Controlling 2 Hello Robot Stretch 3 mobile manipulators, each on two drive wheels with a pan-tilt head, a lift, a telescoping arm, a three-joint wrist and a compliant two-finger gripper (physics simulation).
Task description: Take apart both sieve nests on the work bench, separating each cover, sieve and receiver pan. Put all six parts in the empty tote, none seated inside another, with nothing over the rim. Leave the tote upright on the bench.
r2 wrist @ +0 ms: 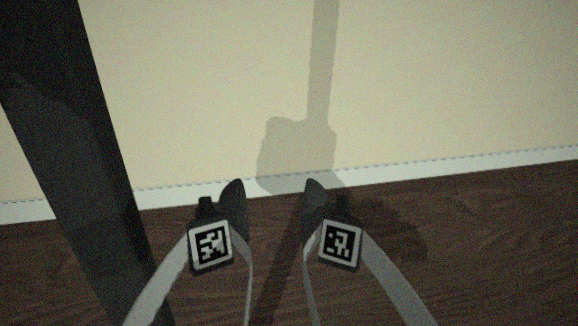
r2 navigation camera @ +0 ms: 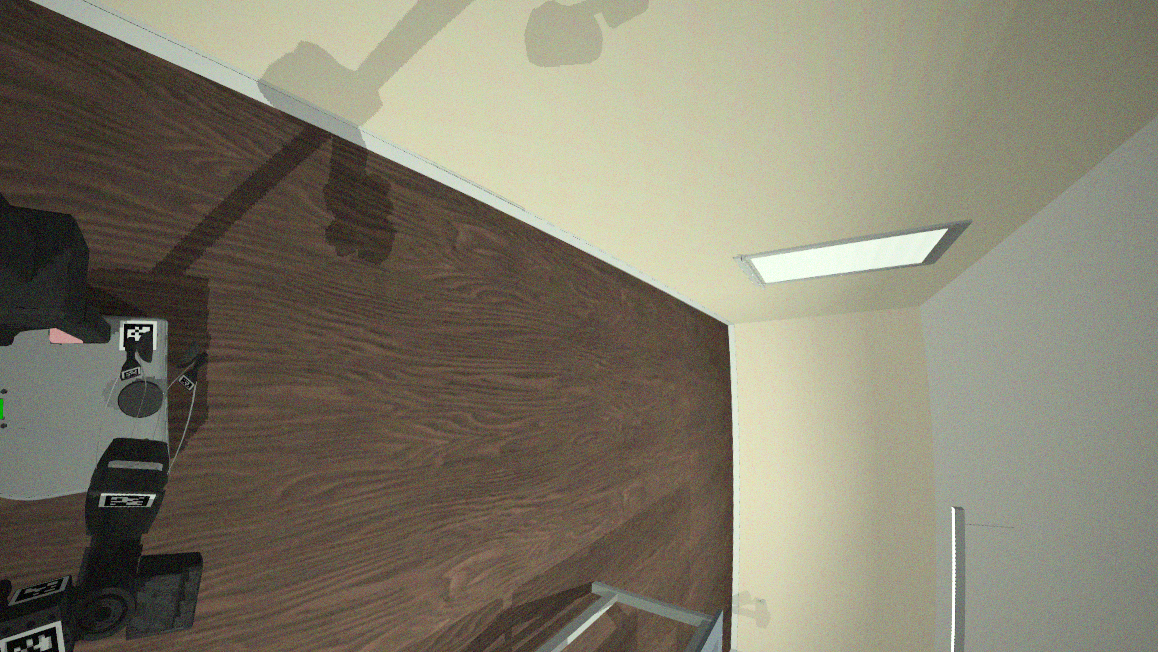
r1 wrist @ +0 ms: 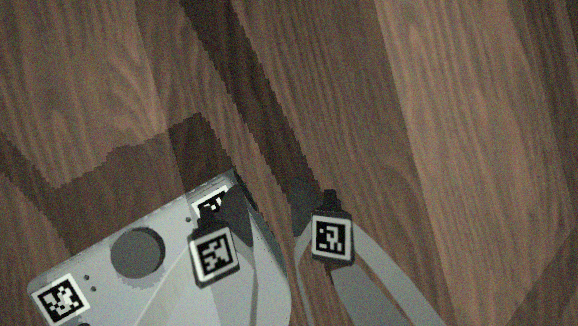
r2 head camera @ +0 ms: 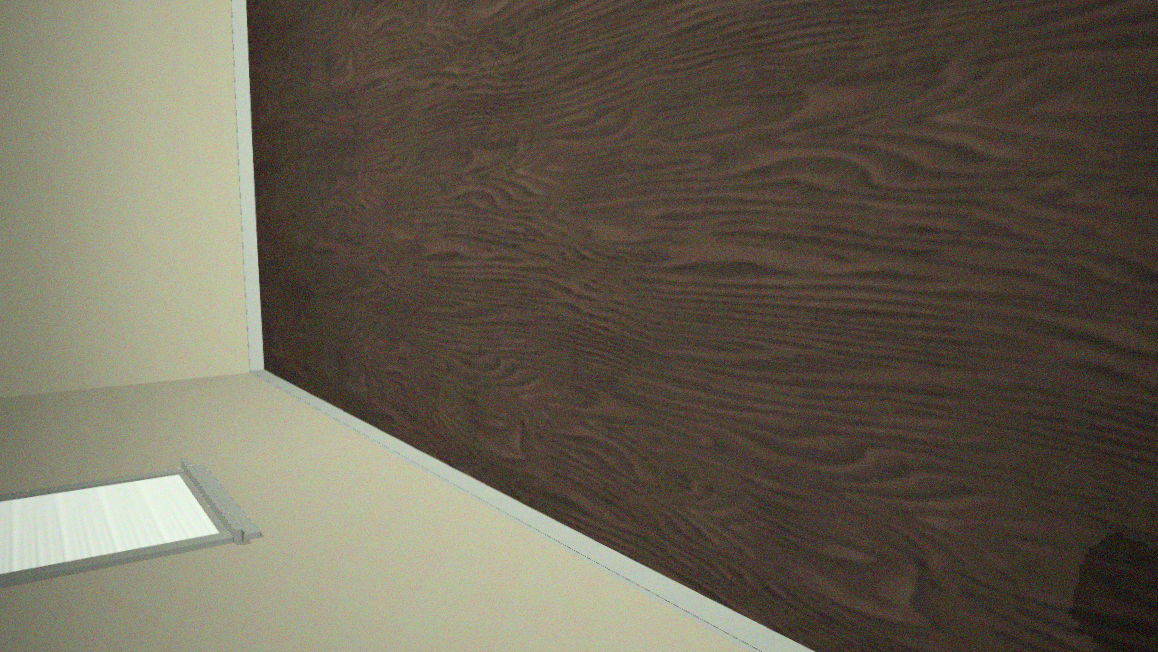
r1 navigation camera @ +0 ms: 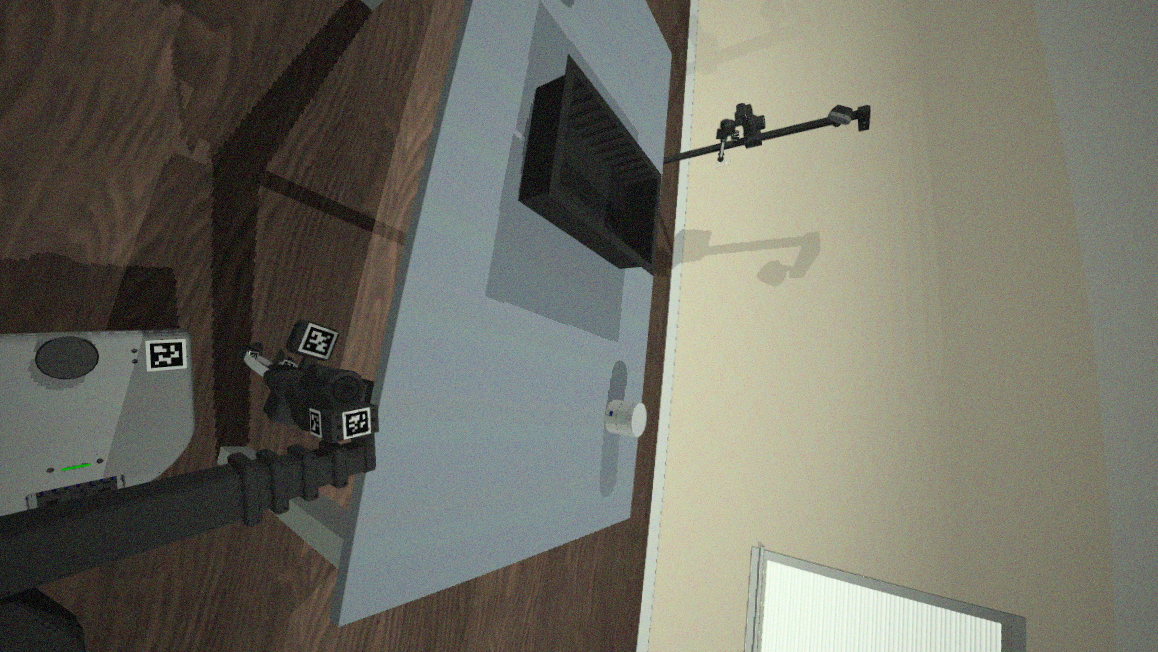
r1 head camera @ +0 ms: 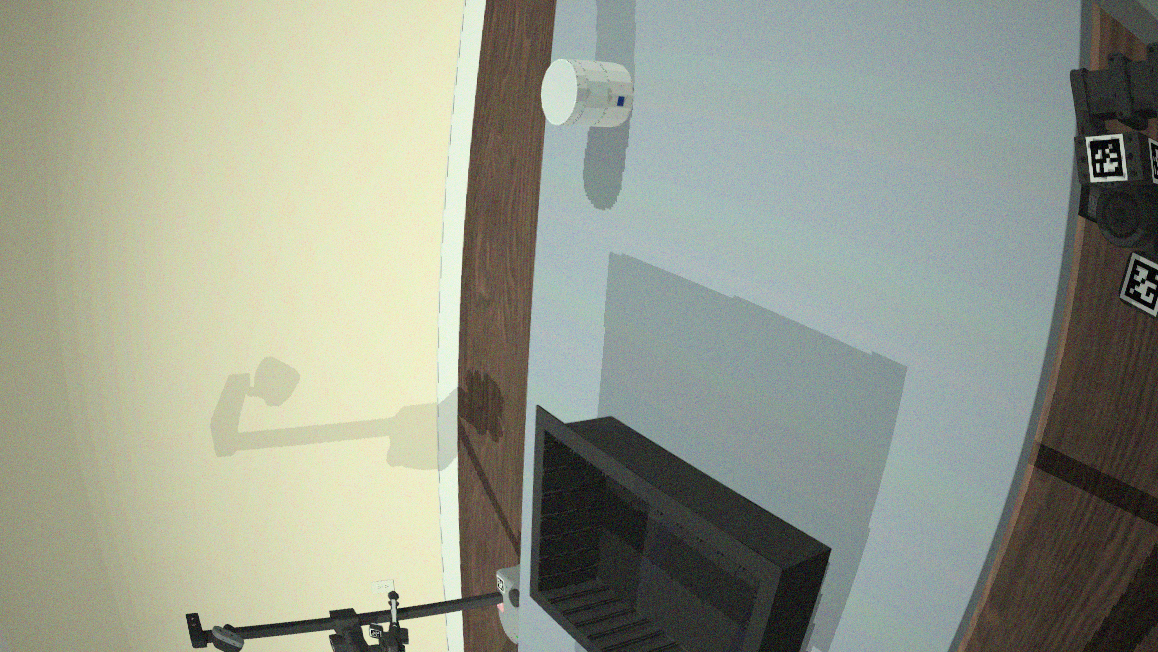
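A white cylindrical sieve nest [r1 head camera: 587, 93] [r1 navigation camera: 625, 417] stands assembled near the wall-side edge of the work bench [r1 head camera: 810, 202] [r1 navigation camera: 453, 437]. The black tote [r1 head camera: 705, 490] [r1 navigation camera: 544, 145] stands on the bench away from it; no sieve part shows in its visible interior. A second nest does not show clearly. The r1 gripper [r1 wrist: 270, 212] is partly open and empty, pointing down over the floor and r1's base, off the bench's front edge. The r2 gripper [r2 navigation camera: 171, 352] [r2 wrist: 273, 197] is open and empty, over the floor beside r2's base, facing the wall foot.
The r1 arm [r1 navigation camera: 299, 477] reaches to the bench's front edge. The r1 base [r1 navigation camera: 97, 404] [r1 wrist: 170, 305] is on the floor in front. The mast of r2 [r1 head camera: 283, 627] [r1 navigation camera: 794, 133] rises beyond the bench near the wall. A grey metal frame [r2 navigation camera: 656, 605] shows low in r2's navigation view.
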